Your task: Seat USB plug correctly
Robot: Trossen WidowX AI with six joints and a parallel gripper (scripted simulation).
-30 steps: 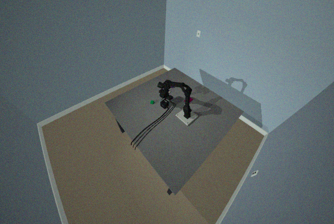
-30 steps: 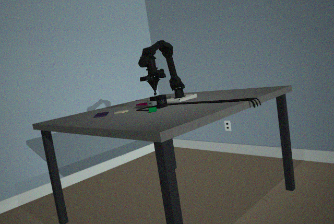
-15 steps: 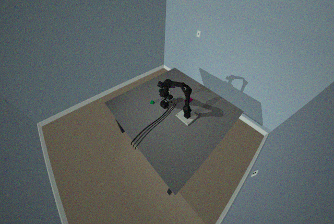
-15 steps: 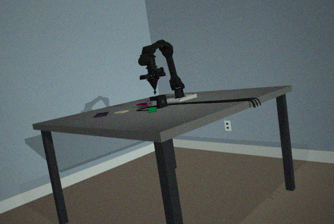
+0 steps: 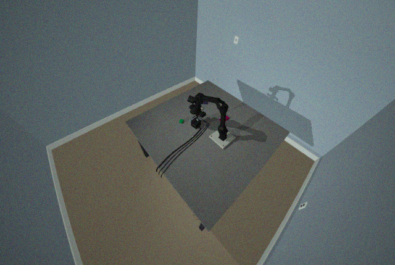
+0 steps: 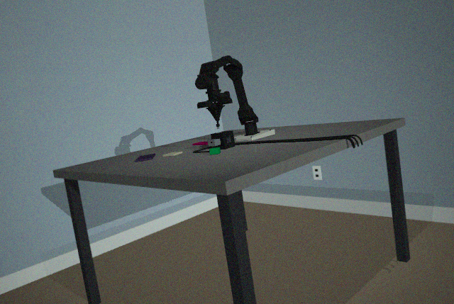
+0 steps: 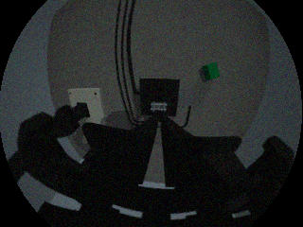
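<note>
Right now the USB plug is 20 mm below my gripper tip. From my gripper tip the other things lie so: green block: 140 mm ahead, 100 mm to the left, 120 mm below.
</note>
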